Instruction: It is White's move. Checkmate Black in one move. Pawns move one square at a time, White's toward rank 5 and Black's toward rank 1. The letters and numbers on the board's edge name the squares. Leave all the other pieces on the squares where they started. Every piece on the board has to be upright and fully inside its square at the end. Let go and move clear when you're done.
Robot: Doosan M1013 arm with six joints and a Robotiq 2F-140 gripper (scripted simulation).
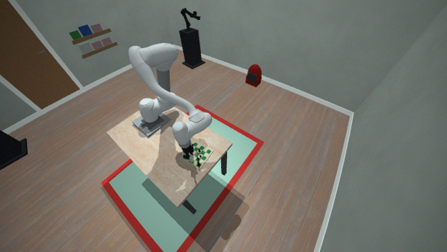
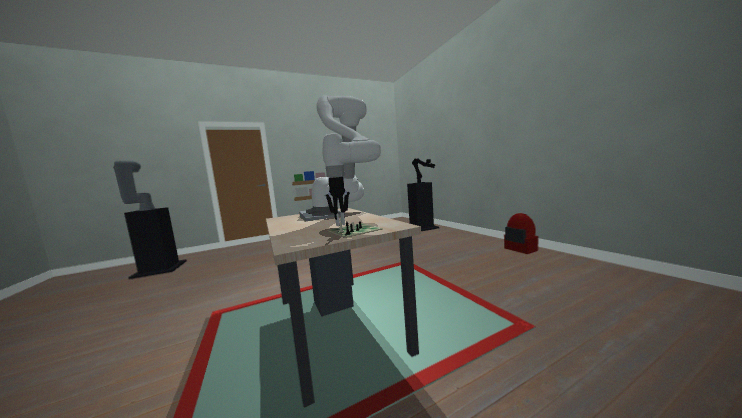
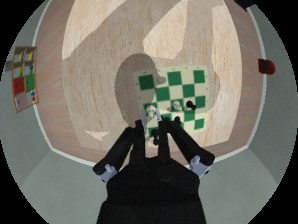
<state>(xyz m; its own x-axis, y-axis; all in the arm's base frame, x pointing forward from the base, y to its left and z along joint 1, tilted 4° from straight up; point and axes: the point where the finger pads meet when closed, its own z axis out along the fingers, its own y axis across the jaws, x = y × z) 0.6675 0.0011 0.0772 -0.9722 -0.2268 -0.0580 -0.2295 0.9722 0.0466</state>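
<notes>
The white chess piece lies 40 mm below my hand. Round my hand: chessboard: 20 mm behind, 70 mm to the left, 70 mm below.
</notes>
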